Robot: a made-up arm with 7 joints. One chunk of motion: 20 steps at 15 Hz.
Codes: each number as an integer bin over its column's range. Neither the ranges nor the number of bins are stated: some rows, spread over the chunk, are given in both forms.
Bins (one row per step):
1: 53 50 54 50 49 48 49
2: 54 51 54 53 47 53 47
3: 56 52 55 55 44 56 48
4: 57 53 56 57 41 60 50
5: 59 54 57 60 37 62 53
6: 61 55 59 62 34 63 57
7: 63 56 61 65 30 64 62
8: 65 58 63 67 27 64 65
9: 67 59 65 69 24 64 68
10: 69 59 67 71 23 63 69
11: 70 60 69 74 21 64 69
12: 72 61 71 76 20 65 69
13: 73 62 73 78 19 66 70
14: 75 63 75 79 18 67 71
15: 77 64 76 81 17 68 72
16: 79 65 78 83 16 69 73
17: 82 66 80 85 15 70 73
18: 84 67 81 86 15 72 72
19: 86 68 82 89 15 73 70
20: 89 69 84 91 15 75 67
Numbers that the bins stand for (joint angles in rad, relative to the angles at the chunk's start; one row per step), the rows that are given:
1: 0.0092 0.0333 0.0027 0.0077 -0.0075 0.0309 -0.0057
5: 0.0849 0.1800 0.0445 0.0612 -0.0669 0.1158 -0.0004
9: 0.1860 0.3633 0.1561 0.1094 -0.1312 0.1279 0.0193
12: 0.2491 0.4367 0.2397 0.1469 -0.1510 0.1339 0.0206
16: 0.3375 0.5833 0.3373 0.1843 -0.1708 0.1582 0.0259
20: 0.4637 0.7300 0.4209 0.2272 -0.1758 0.1945 0.0180
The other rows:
2: 0.0218 0.0700 0.0027 0.0237 -0.0174 0.0612 -0.0083
3: 0.0471 0.1067 0.0167 0.0344 -0.0322 0.0794 -0.0070
4: 0.0597 0.1433 0.0306 0.0452 -0.0471 0.1036 -0.0043
6: 0.1102 0.2167 0.0724 0.0719 -0.0817 0.1218 0.0048
7: 0.1355 0.2533 0.1003 0.0880 -0.1015 0.1279 0.0114
8: 0.1607 0.3267 0.1282 0.0987 -0.1164 0.1279 0.0154
10: 0.2112 0.3633 0.1839 0.1201 -0.1362 0.1218 0.0206
11: 0.2238 0.4000 0.2118 0.1362 -0.1461 0.1279 0.0206
13: 0.2617 0.4733 0.2676 0.1576 -0.1560 0.1400 0.0219
14: 0.2870 0.5100 0.2955 0.1629 -0.1609 0.1461 0.0232
15: 0.3122 0.5467 0.3094 0.1736 -0.1659 0.1521 0.0245
17: 0.3754 0.6200 0.3652 0.1951 -0.1758 0.1642 0.0259
18: 0.4006 0.6567 0.3791 0.2004 -0.1758 0.1764 0.0245
19: 0.4259 0.6933 0.3930 0.2165 -0.1758 0.1824 0.0219

